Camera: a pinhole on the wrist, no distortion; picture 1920 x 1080 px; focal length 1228.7 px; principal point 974.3 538.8 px. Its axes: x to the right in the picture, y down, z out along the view. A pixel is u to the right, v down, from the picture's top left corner.
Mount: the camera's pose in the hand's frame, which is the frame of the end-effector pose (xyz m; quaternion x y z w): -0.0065 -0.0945 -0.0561 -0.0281 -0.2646 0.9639 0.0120
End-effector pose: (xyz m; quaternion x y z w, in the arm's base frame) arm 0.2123 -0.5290 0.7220 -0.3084 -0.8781 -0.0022 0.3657
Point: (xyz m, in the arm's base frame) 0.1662 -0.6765 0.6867
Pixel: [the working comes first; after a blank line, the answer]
In the camera's frame: 0.0654 -0.0028 0.0924

1844.1 501.1
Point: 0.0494 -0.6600 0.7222
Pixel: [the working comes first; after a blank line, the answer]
In the camera's frame: -0.0342 0.0193 0.1614

713.9 685.9
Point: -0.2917 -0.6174 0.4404
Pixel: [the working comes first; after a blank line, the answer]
In the camera's frame: -0.0849 -0.1270 0.5780

793.8 268.8
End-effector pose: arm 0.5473 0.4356 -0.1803 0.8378 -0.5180 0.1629 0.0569
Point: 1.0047 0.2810 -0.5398
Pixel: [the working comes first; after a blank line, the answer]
In the camera's frame: -0.2394 -0.0900 0.5540

443.3 339.3
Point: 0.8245 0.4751 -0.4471
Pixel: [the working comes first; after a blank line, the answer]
In the camera's frame: -0.0208 -0.0531 0.3819

907.3 368.0
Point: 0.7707 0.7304 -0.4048
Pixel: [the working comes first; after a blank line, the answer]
In the camera's frame: 0.2066 0.0714 0.3303

1742.8 804.3
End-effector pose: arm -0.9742 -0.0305 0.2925 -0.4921 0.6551 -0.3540 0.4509
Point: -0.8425 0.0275 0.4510
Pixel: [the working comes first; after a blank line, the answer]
In the camera's frame: 0.0931 0.0034 0.1520

1726.9 566.5
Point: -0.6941 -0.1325 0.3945
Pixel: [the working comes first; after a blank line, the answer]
In the camera's frame: -0.0676 -0.0466 0.3020

699.3 349.0
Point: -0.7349 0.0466 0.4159
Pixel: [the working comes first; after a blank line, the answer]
In the camera's frame: 0.1094 -0.0556 0.2491

1513.9 264.7
